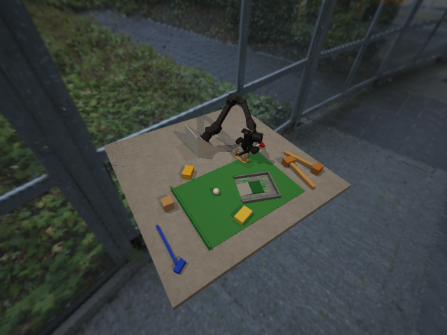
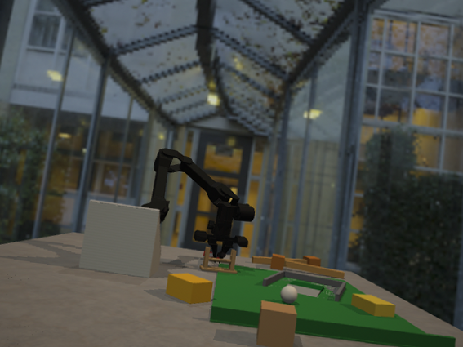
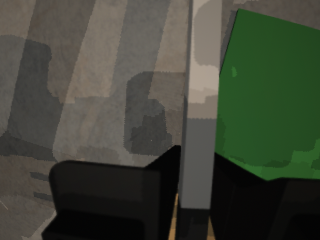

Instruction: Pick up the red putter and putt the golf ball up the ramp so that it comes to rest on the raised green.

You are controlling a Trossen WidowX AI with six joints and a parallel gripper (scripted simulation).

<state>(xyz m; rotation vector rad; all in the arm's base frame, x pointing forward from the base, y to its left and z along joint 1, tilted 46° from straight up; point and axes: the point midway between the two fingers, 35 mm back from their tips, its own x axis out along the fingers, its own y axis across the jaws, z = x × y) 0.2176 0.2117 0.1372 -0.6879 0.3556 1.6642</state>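
Now: gripper tip 6 cm to the right of the red putter, 1 cm below it and 1 cm past it. Round my gripper tip: white golf ball 39 cm to the right, 22 cm ahead, 1 cm above; wooden stand 6 cm to the right, 2 cm above, 1 cm ahead; green mat 26 cm ahead, 25 cm to the right, 2 cm below.
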